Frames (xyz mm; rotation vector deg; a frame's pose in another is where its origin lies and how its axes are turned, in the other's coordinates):
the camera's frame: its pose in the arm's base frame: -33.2 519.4 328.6 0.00 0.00 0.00
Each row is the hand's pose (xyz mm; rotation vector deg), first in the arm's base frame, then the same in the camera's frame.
Working: the arm's base frame: its pose in the camera's frame: 33.2 -519.4 -328.6 0.00 0.00 0.00

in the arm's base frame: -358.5 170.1 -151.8 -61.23 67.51 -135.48
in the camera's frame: -325.3 -349.3 -480.4 -61.23 67.51 -135.48
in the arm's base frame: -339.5 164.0 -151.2 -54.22 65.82 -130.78
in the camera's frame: -306.3 -355.4 -479.8 -54.22 65.82 -130.78
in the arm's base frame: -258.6 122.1 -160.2 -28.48 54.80 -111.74
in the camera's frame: -225.4 -397.3 -488.8 -28.48 54.80 -111.74
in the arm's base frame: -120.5 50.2 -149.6 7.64 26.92 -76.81
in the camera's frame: -87.3 -469.2 -478.2 7.64 26.92 -76.81
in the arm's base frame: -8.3 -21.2 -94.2 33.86 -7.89 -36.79
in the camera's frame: 24.9 -540.6 -422.8 33.86 -7.89 -36.79
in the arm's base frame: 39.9 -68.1 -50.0 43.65 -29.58 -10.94
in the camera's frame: 73.1 -587.5 -378.6 43.65 -29.58 -10.94
